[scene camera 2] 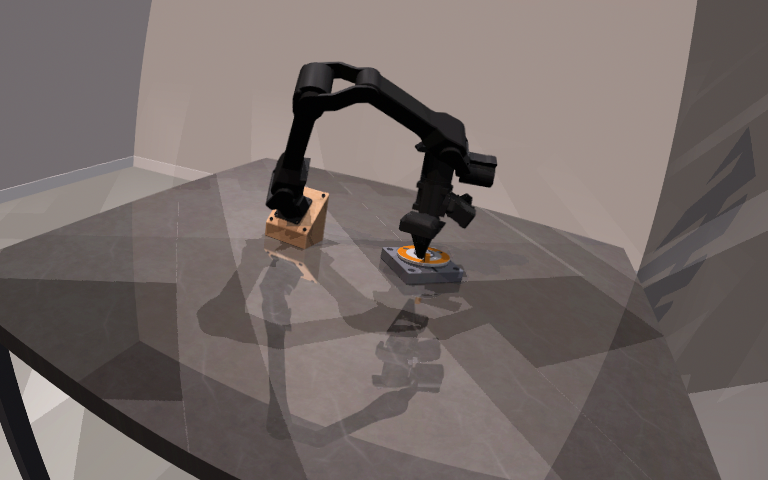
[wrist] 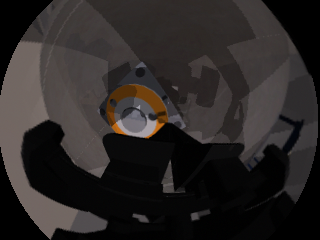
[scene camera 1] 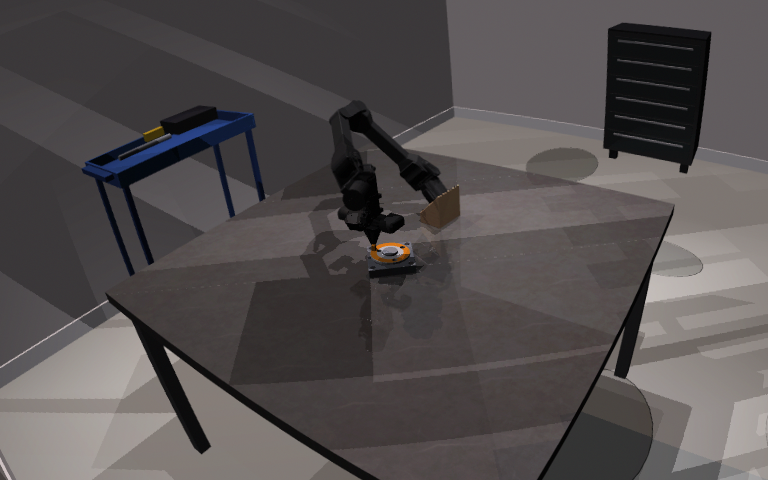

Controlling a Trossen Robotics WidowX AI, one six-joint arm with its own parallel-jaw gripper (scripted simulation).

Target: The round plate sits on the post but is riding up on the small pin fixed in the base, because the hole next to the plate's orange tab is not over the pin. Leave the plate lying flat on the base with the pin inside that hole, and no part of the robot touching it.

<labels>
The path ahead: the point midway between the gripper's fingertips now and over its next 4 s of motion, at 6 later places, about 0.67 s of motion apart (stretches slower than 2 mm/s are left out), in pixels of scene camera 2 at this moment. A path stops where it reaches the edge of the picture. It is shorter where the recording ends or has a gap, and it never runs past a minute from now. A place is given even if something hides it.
My gripper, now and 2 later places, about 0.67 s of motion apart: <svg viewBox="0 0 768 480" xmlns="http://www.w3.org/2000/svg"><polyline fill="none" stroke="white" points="420,258 427,258 432,242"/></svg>
</labels>
